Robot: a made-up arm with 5 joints. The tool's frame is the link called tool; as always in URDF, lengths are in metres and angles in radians. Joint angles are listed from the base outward. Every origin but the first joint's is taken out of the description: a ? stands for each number. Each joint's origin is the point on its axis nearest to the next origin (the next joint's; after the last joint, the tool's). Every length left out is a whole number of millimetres.
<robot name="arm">
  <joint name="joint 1" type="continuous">
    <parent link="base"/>
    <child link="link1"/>
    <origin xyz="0 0 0.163" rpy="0 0 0"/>
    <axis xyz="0 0 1"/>
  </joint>
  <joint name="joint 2" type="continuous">
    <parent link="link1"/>
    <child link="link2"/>
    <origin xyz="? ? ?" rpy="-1.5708 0 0"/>
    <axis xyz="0 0 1"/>
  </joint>
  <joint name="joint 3" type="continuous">
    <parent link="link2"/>
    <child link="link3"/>
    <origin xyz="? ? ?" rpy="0 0 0"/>
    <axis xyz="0 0 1"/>
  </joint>
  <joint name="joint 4" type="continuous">
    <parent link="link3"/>
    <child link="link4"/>
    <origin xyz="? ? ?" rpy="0 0 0"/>
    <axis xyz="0 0 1"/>
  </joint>
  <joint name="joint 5" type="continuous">
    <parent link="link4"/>
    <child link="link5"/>
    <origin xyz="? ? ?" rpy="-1.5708 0 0"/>
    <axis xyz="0 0 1"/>
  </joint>
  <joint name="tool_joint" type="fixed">
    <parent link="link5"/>
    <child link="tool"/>
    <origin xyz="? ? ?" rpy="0 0 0"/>
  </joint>
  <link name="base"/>
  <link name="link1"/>
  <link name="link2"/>
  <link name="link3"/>
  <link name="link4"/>
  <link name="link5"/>
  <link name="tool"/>
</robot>
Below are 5 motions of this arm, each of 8 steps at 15 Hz.
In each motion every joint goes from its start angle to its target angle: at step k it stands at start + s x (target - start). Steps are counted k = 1, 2, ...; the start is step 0. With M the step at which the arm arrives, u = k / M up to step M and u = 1 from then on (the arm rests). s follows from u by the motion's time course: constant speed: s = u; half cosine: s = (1 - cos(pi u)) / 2; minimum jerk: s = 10 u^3 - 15 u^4 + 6 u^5.
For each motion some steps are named. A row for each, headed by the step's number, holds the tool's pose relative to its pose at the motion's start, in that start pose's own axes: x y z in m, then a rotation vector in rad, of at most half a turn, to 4 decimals.
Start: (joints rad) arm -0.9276 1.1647 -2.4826 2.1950 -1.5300
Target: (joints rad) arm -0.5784 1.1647 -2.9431 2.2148 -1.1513
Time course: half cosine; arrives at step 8
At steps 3, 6, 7, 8:
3: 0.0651 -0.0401 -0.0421 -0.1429 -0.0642 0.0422
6: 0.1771 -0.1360 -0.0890 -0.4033 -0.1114 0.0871
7: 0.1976 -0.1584 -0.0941 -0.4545 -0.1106 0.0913
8: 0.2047 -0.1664 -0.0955 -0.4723 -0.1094 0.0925

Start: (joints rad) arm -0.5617 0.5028 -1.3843 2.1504 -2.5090
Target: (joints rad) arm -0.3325 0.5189 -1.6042 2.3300 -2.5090
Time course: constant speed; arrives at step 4
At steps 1, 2, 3, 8:
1: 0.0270 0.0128 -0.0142 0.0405 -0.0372 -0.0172
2: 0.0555 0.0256 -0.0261 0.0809 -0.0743 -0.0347
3: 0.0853 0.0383 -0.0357 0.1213 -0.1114 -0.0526
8: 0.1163 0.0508 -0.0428 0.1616 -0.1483 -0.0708

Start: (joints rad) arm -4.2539 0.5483 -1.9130 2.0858 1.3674
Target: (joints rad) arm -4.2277 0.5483 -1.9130 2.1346 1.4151
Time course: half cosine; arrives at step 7
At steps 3, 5, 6, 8:
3: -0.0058 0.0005 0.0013 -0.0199 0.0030 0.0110
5: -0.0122 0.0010 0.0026 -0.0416 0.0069 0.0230
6: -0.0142 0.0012 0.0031 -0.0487 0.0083 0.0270
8: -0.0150 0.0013 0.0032 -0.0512 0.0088 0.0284

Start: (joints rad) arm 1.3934 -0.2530 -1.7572 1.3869 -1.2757
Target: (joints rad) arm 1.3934 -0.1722 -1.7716 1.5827 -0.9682
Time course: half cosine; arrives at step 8
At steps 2, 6, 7, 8:
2: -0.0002 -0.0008 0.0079 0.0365 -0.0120 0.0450
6: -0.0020 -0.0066 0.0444 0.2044 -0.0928 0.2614
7: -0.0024 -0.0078 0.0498 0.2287 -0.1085 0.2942
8: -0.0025 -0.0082 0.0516 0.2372 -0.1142 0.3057

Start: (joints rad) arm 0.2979 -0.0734 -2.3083 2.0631 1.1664
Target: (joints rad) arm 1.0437 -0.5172 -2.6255 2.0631 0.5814
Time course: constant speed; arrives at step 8
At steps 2, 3, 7, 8:
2: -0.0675 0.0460 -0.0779 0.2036 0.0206 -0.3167
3: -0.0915 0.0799 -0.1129 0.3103 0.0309 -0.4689
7: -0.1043 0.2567 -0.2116 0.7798 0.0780 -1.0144
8: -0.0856 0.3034 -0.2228 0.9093 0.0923 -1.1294

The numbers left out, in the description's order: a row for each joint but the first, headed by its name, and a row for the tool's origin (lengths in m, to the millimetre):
joint 2: 0 0 0
joint 3: 0.042 -0.225 0
joint 4: 0.09 0.397 0
joint 5: 0.066 0.084 0
tool: 0 0 0

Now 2 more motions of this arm.
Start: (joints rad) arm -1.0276 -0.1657 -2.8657 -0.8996 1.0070
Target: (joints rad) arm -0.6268 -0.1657 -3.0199 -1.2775 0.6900
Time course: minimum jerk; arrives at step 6
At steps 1, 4, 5, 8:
1: 0.0036 -0.0017 0.0001 0.0104 0.0188 -0.0013
4: 0.0839 -0.0206 -0.0124 0.1510 0.4717 -0.0729
5: 0.1021 -0.0209 -0.0194 0.1597 0.5872 -0.1004
8: 0.1058 -0.0207 -0.0210 0.1603 0.6110 -0.1065

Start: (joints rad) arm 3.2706 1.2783 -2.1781 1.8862 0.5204
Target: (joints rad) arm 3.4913 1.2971 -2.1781 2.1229 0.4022
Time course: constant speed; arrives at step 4
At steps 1, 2, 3, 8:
1: -0.0187 -0.0245 0.0069 -0.0720 -0.0331 -0.0585
2: -0.0379 -0.0477 0.0148 -0.1447 -0.0674 -0.1139
3: -0.0577 -0.0695 0.0236 -0.2179 -0.1029 -0.1660
8: -0.0779 -0.0899 0.0334 -0.2916 -0.1397 -0.2148

